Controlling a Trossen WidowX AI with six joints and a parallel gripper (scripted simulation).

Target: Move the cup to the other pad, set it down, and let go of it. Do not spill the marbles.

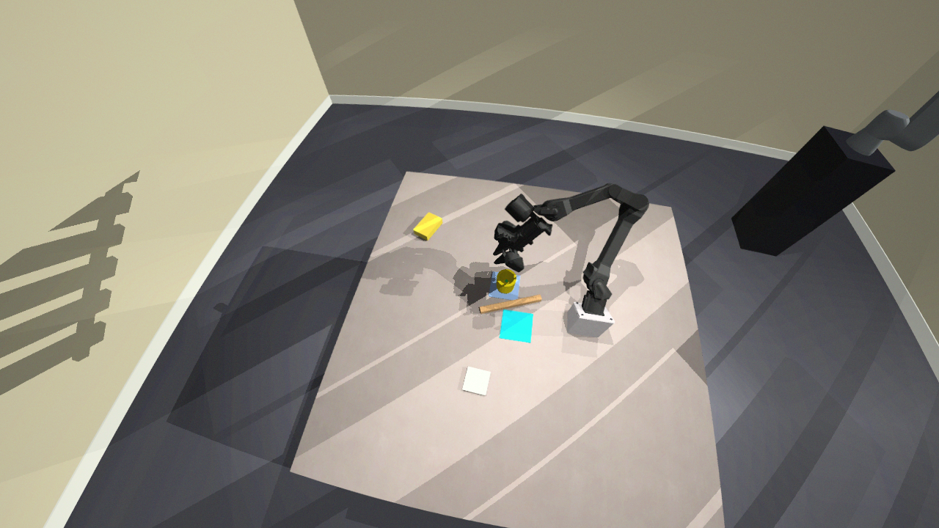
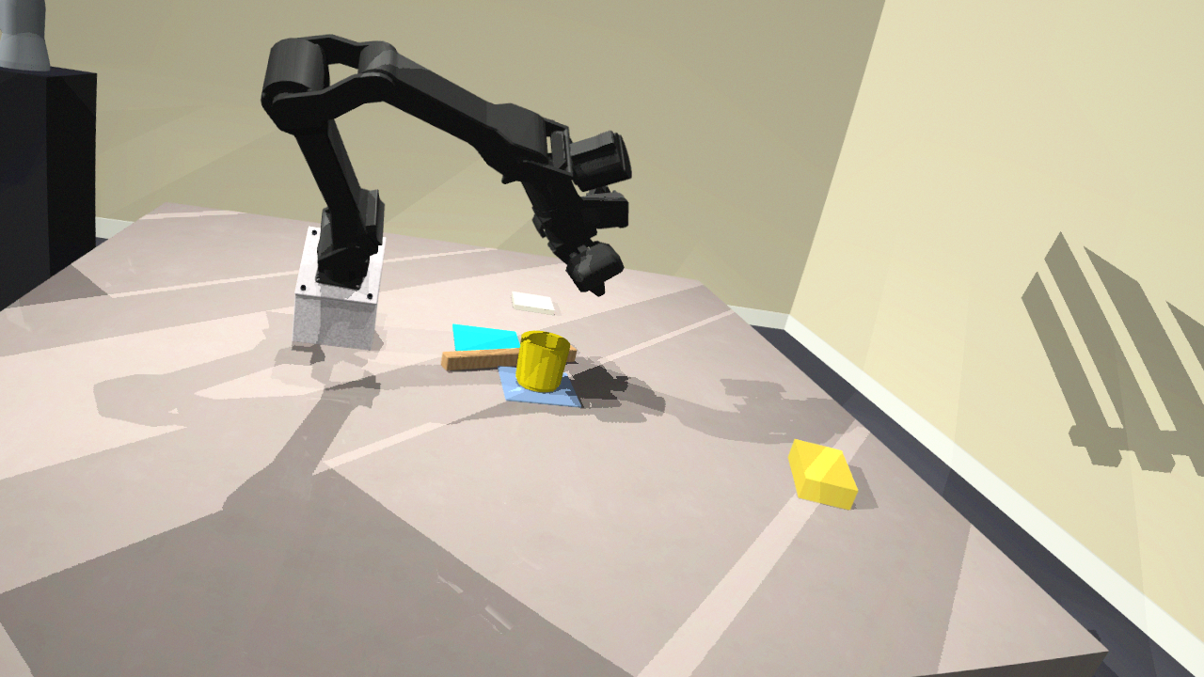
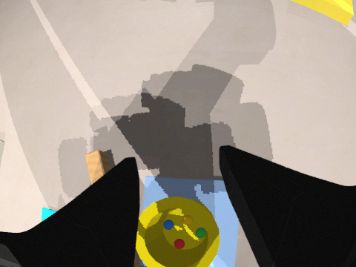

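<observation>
Now: gripper tip 170 mm above the cyan pad, 150 mm to the right of it and 120 mm past it. Round my gripper tip: wooden stick: 160 mm below, 80 mm to the left, 80 mm behind; then white tile: 370 mm to the left, 160 mm below, 20 mm behind.
</observation>
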